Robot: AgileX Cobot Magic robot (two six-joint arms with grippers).
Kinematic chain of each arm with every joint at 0, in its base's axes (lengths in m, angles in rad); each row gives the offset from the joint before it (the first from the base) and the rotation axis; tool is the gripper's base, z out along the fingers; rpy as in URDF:
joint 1: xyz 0 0 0.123 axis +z
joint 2: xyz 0 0 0 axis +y
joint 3: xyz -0.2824 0 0.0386 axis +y
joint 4: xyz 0.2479 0 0.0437 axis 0.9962 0 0.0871
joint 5: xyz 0 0 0 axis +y
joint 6: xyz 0.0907 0 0.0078 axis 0.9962 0 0.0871
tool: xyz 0 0 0 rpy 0 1.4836 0
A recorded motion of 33 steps. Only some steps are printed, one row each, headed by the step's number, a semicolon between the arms.
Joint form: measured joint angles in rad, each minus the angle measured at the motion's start. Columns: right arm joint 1, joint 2, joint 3, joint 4, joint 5, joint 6; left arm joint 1, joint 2, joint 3, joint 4, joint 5, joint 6.
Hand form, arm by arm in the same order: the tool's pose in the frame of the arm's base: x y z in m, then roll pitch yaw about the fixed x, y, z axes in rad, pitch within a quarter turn. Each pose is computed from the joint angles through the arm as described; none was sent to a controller.
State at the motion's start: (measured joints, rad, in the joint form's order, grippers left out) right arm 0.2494 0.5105 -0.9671 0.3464 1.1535 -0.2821; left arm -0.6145 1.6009 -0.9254 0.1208 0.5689 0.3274
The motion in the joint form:
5: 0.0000 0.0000 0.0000 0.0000 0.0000 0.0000; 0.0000 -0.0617 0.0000 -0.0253 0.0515 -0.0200
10: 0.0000 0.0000 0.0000 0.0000 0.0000 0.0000; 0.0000 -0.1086 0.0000 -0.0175 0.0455 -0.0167
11: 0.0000 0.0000 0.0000 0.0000 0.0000 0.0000; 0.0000 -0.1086 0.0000 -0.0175 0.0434 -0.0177
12: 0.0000 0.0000 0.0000 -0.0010 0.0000 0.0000; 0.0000 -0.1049 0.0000 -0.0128 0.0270 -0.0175
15: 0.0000 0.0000 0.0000 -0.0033 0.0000 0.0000; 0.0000 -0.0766 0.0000 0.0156 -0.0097 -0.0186
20: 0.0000 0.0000 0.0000 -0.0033 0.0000 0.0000; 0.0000 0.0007 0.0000 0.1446 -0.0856 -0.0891
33: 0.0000 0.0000 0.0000 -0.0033 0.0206 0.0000; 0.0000 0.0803 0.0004 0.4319 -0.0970 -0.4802
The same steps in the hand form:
5: 0.0392 0.0392 0.3952 3.0345 1.0132 -2.6446; 0.2439 -0.1659 0.2166 2.9229 0.3725 2.1125
10: 0.0392 0.0392 0.3952 3.0345 1.0132 -2.6446; 0.2407 -0.1632 0.2306 2.8916 0.4172 2.0932
11: 0.0392 0.0392 0.3952 3.0345 1.0132 -2.6446; 0.2408 -0.1633 0.2307 2.8911 0.4194 2.0937
12: 0.0393 0.0391 0.3952 3.0361 1.0129 -2.6438; 0.2423 -0.1642 0.2303 2.8818 0.4294 2.0860
15: 0.0394 0.0389 0.3951 3.0397 1.0125 -2.6419; 0.2477 -0.1668 0.2237 2.8559 0.4269 2.0587
20: 0.0394 0.0389 0.3951 3.0397 1.0125 -2.6419; 0.2615 -0.1709 0.2042 2.7885 0.3985 2.0127
33: 0.0382 0.0389 0.3936 3.0371 0.9928 -2.6382; 0.2752 -0.1675 0.1832 2.7440 0.3809 2.1607

